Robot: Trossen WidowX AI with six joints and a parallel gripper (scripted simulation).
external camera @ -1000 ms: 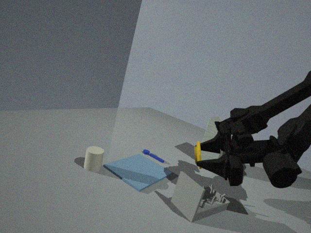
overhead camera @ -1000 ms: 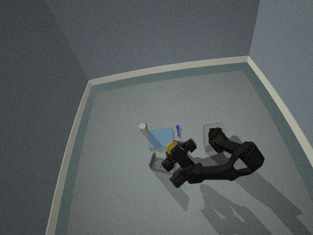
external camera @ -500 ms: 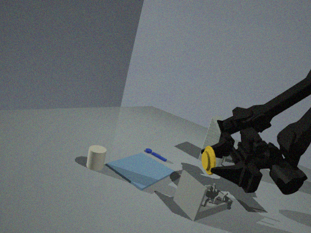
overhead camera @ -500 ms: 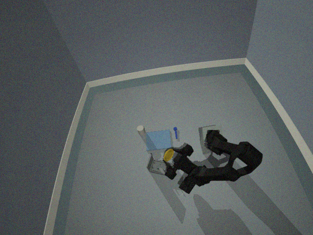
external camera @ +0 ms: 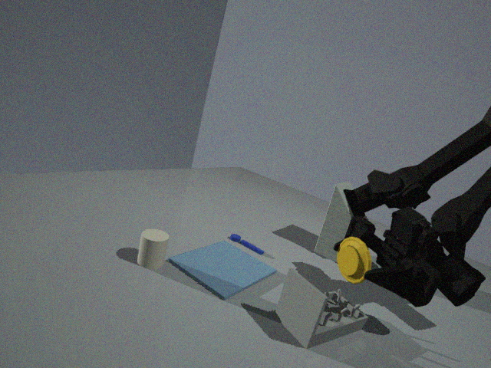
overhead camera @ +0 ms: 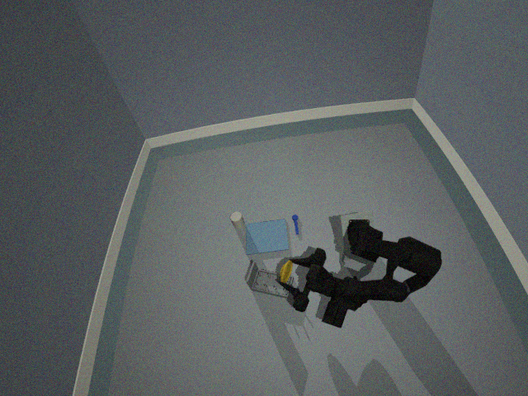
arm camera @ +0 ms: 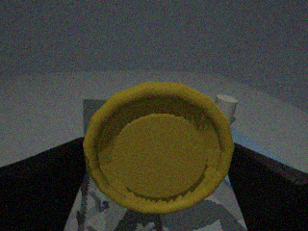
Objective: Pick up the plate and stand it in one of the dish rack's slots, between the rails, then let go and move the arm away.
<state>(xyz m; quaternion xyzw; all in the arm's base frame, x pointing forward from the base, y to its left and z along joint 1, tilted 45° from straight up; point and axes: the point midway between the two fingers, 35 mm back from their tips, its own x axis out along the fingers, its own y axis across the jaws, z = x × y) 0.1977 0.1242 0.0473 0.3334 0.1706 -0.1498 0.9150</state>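
The grey dish rack lies 7 cm below my gripper tip, 5 cm ahead of it and 1 cm to the left of it. Also, from my gripper tip: light blue mat (18 cm to the right, 9 cm below, 7 cm ahead); blue spoon (23 cm to the right, 9 cm below, 3 cm behind); yellow plate (1 cm behind).
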